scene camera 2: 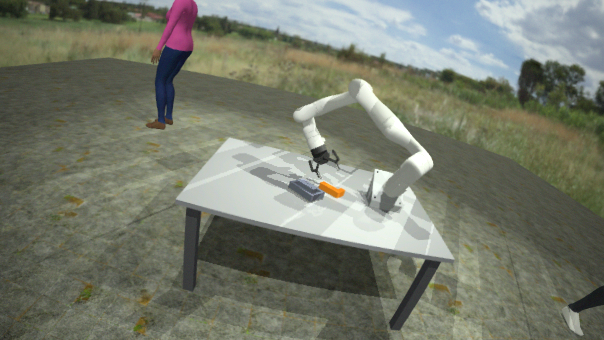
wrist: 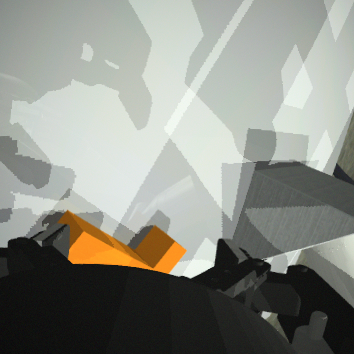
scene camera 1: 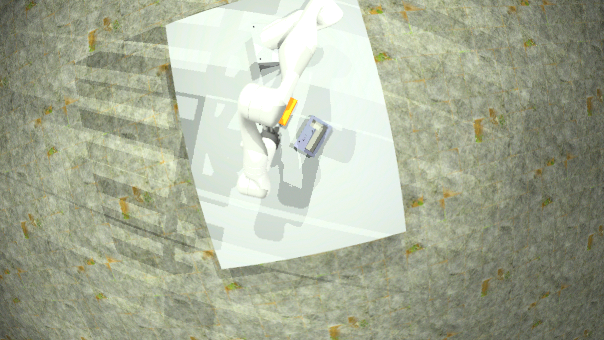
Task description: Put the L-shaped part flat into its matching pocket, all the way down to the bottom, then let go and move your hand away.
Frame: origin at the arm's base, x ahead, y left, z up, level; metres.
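Seen in the pictures: gripper, fingertip midpoint: (scene camera 2: 329,174) (wrist: 142,248); arm's base at its link origin: (scene camera 2: 391,188) (wrist: 330,229) (scene camera 1: 270,39).
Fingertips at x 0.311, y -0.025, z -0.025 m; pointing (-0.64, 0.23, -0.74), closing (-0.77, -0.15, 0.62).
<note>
Offsets run from my fingertips to a thing's middle. Level surfaces: height alone.
The orange L-shaped part {0.027 m back, 0.040 m left, 0.054 m down} (scene camera 1: 288,112) (scene camera 2: 331,189) (wrist: 110,250) lies on the table beside the pocket block, outside it. The arm hides some of it in scene camera 1, and the gripper's body hides its lower edge in the wrist view. The blue-grey pocket block {0.090 m ahead, 0.136 m left, 0.050 m down} (scene camera 1: 303,141) (scene camera 2: 306,190) stands next to it, and its recess shows from above. My gripper (scene camera 2: 328,171) (wrist: 142,248) is open and empty, above the table and behind the part in scene camera 2. In scene camera 1 the arm hides its fingers. The pocket block does not show in the wrist view.
The white table {0.068 m down} (scene camera 1: 350,210) (scene camera 2: 235,200) carries the robot's base (scene camera 2: 378,187), to the right of the part in scene camera 2. A grey block-like shape (wrist: 295,205) shows at the right of the wrist view. A person in pink (scene camera 2: 181,25) stands behind the table.
</note>
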